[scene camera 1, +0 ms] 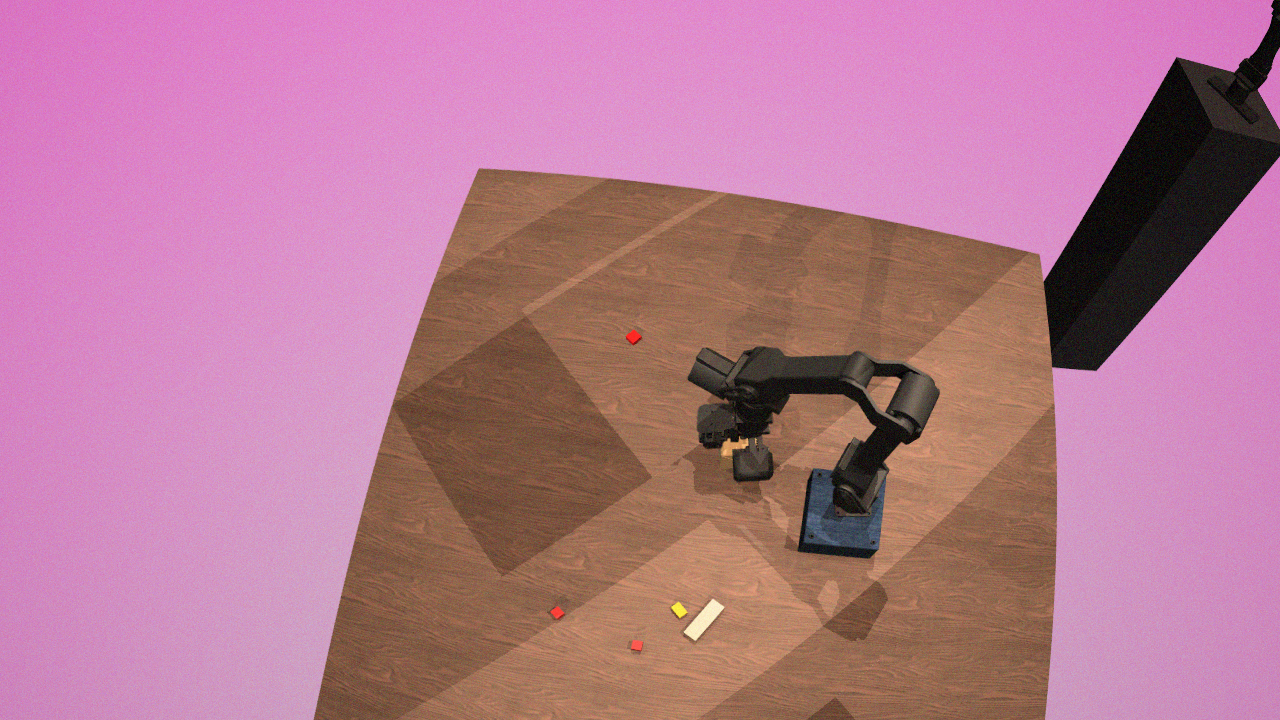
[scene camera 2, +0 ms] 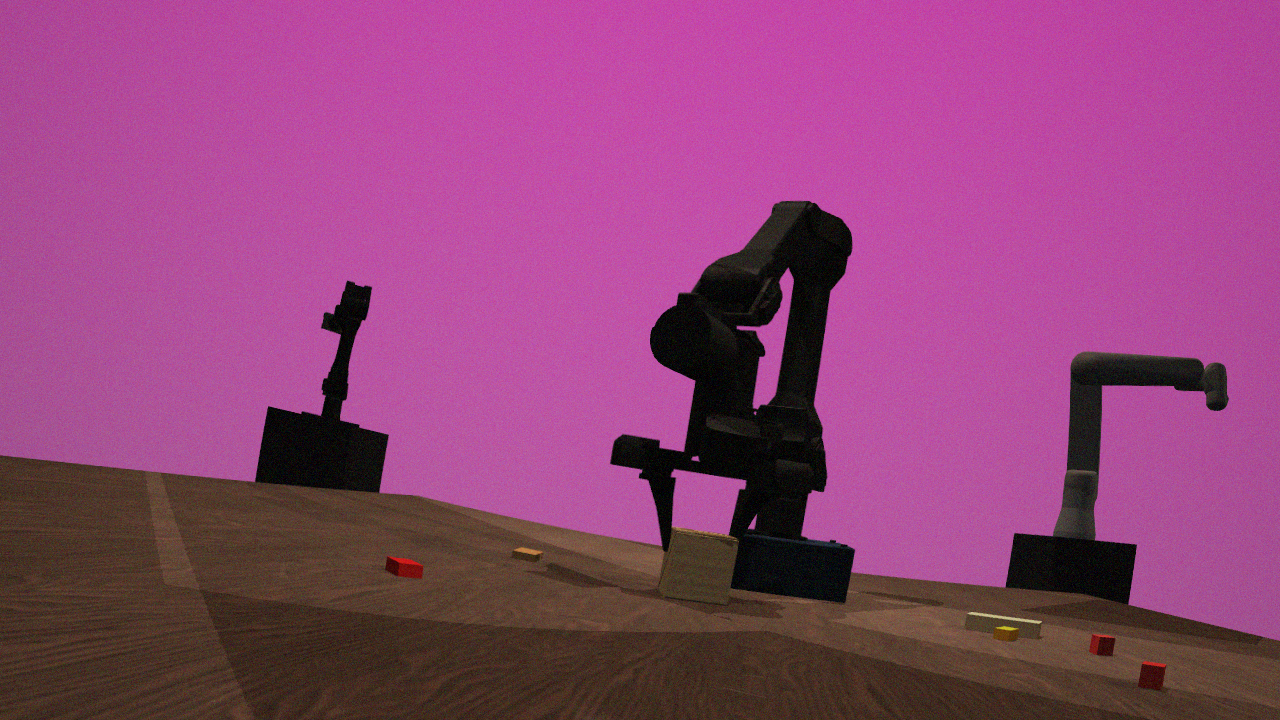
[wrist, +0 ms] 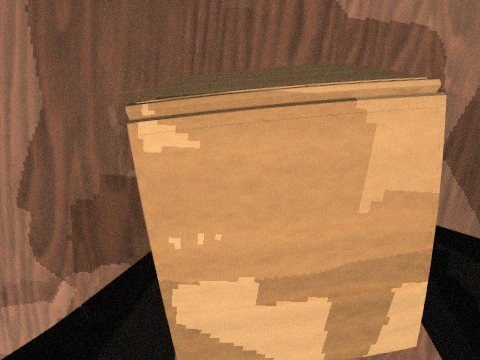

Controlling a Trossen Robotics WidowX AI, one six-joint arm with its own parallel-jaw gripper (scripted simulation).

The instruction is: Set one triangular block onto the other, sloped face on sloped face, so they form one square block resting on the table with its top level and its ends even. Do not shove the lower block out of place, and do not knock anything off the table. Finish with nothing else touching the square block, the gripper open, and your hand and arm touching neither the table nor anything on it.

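I find my gripper [scene camera 2: 696,555] here, and I find the same gripper [scene camera 1: 745,444] here too. As for the wrist view, there the gripper [wrist: 284,246] holds a triangular block [wrist: 313,223], and I see another triangular block [wrist: 283,85] as well.
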